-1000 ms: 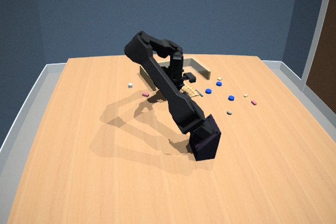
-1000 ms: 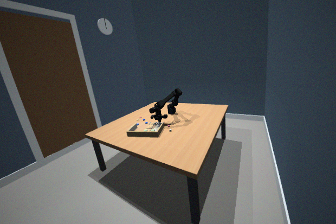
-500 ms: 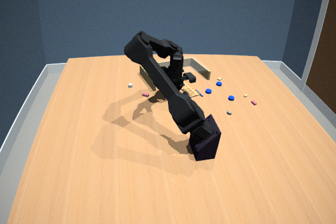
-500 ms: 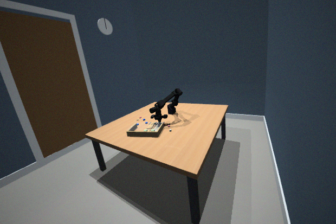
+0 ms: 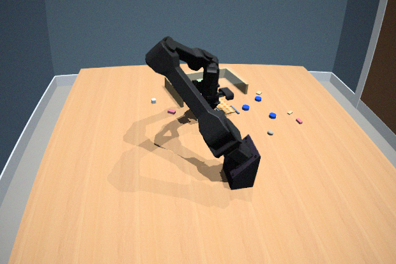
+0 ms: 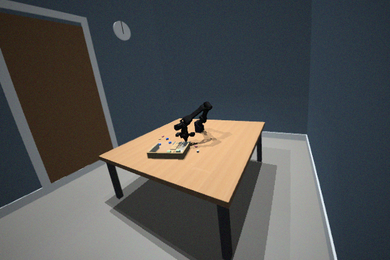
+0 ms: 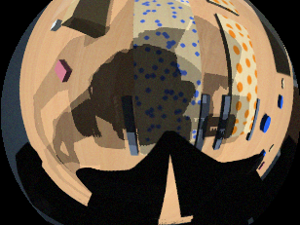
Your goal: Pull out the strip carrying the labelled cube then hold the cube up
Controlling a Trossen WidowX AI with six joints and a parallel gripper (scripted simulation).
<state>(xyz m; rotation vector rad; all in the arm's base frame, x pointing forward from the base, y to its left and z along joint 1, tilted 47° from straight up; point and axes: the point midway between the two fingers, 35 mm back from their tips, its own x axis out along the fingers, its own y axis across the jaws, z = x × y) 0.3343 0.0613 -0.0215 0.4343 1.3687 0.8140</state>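
Now: gripper tip 80 mm short of the orange-dotted strip and 70 mm to the left of it. Round my gripper tip: grey piece 210 mm to the right, 130 mm behind.
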